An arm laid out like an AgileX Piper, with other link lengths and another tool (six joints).
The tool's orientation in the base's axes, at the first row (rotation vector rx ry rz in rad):
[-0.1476, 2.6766, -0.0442]
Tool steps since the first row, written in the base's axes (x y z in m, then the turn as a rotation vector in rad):
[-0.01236, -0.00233, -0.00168, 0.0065, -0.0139, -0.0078]
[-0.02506, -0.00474, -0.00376, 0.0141, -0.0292, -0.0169]
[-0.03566, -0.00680, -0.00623, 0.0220, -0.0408, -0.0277]
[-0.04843, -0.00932, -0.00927, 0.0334, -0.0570, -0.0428]
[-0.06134, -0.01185, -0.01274, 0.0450, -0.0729, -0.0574]
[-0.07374, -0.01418, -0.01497, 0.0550, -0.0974, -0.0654]
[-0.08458, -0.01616, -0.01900, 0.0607, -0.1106, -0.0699]
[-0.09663, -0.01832, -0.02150, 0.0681, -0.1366, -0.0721]
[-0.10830, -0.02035, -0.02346, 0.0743, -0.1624, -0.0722]
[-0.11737, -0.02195, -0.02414, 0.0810, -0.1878, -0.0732]
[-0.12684, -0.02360, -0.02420, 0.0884, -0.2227, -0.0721]
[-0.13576, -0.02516, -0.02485, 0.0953, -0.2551, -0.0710]
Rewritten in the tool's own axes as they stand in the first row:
[0.01200, -0.00102, -0.00399, -0.0008, -0.0140, 0.0100]
[0.02450, -0.00207, -0.00776, -0.0018, -0.0294, 0.0216]
[0.03525, -0.00296, -0.01026, -0.0028, -0.0411, 0.0349]
[0.04824, -0.00405, -0.01321, -0.0045, -0.0575, 0.0536]
[0.06155, -0.00512, -0.01584, -0.0066, -0.0736, 0.0719]
[0.07383, -0.00611, -0.01935, -0.0092, -0.0985, 0.0837]
[0.08548, -0.00681, -0.02056, -0.0108, -0.1119, 0.0904]
[0.09755, -0.00765, -0.02367, -0.0135, -0.1383, 0.0958]
[0.10903, -0.00843, -0.02710, -0.0161, -0.1646, 0.0988]
[0.11758, -0.00910, -0.03052, -0.0188, -0.1904, 0.1029]
[0.12622, -0.00982, -0.03467, -0.0220, -0.2259, 0.1054]
[0.13462, -0.01047, -0.03806, -0.0250, -0.2588, 0.1077]

